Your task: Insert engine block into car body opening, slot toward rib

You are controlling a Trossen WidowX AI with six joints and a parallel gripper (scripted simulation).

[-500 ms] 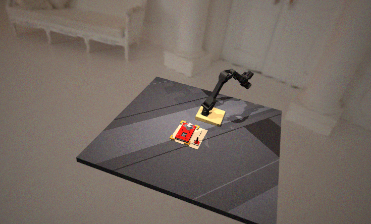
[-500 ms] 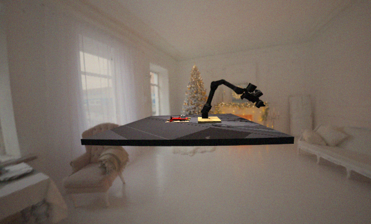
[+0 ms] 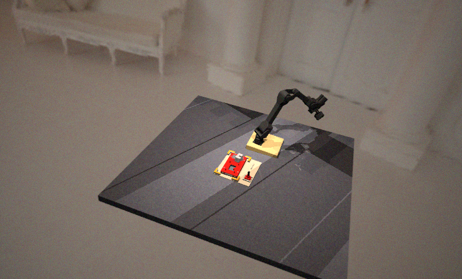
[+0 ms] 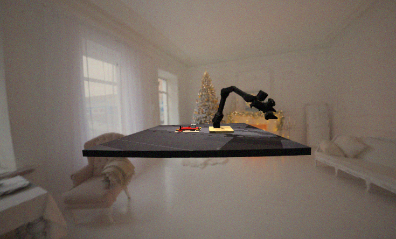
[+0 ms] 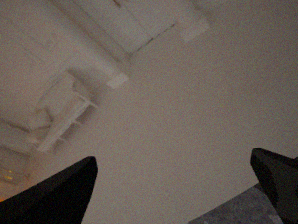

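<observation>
The grey engine block is 730 mm ahead of my gripper tip, 280 mm to the right of it and 110 mm below it.
</observation>
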